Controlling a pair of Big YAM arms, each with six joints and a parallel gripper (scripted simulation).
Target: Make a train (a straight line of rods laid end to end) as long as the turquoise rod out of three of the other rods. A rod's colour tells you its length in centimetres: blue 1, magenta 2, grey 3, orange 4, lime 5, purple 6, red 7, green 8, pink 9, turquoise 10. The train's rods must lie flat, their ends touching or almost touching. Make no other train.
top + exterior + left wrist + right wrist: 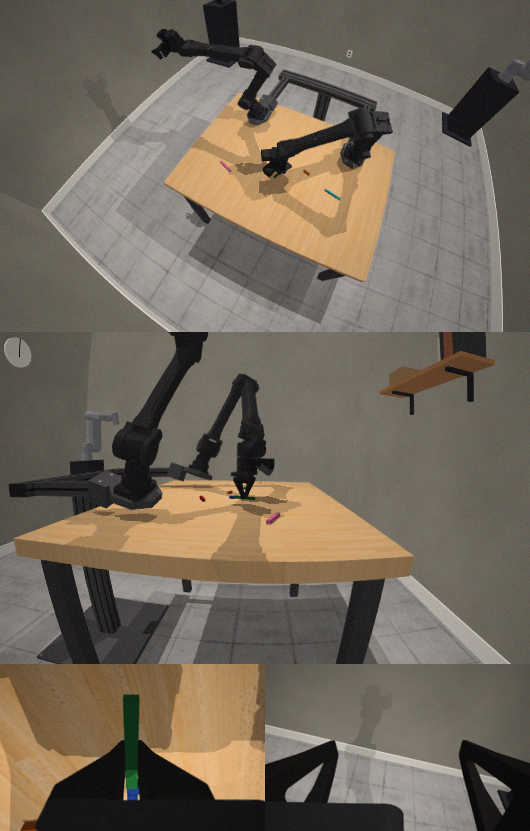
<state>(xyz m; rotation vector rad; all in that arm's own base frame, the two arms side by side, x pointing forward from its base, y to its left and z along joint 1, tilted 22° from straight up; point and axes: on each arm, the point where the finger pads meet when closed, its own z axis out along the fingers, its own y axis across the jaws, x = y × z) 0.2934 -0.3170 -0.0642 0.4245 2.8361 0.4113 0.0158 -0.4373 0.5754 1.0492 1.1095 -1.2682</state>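
The green rod is right at my left hand. Round my left hand: red rod 15 cm behind, 4 cm to the right, 1 cm below; orange rod 8 cm behind, 13 cm to the left, 1 cm below; pink rod 11 cm ahead, 28 cm to the right, 1 cm below.
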